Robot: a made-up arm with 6 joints.
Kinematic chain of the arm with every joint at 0, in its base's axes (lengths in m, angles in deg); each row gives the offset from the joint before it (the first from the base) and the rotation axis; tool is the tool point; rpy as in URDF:
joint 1: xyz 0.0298 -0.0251 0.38 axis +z
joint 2: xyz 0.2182 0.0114 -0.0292 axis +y
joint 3: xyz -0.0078 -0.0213 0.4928 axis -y
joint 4: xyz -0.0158 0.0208 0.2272 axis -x
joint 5: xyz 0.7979 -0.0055 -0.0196 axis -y
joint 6: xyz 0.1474 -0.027 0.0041 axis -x
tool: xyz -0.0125 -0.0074 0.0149 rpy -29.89 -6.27 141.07
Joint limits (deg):
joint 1: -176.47..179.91
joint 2: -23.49..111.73
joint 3: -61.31..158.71
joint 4: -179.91..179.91
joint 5: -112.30..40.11
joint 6: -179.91..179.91
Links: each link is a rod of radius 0.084 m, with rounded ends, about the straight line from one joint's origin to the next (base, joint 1, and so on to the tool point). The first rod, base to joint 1, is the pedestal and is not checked.
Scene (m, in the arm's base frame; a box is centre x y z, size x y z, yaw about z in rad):
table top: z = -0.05
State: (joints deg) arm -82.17 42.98 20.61 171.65 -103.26 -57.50
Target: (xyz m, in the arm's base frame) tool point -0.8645 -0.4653 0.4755
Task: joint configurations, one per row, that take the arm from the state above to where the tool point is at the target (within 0.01 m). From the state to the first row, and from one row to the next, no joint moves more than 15 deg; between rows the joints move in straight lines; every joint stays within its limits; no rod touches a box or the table.
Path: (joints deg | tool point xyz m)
1: -96.56 35.39 6.76 169.21 -105.07 -58.07 | -0.0930 -1.3621 0.7345
2: -110.94 27.81 -7.09 166.76 -106.88 -58.64 | -0.4032 -1.2246 0.6778
3: -125.33 20.22 -20.94 164.32 -108.68 -59.21 | -0.6461 -1.0096 0.6154
4: -139.72 12.64 -34.79 161.87 -110.49 -59.78 | -0.8026 -0.7457 0.5476
5: -154.11 5.05 -48.64 159.43 -112.30 -60.35 | -0.8645 -0.4653 0.4755

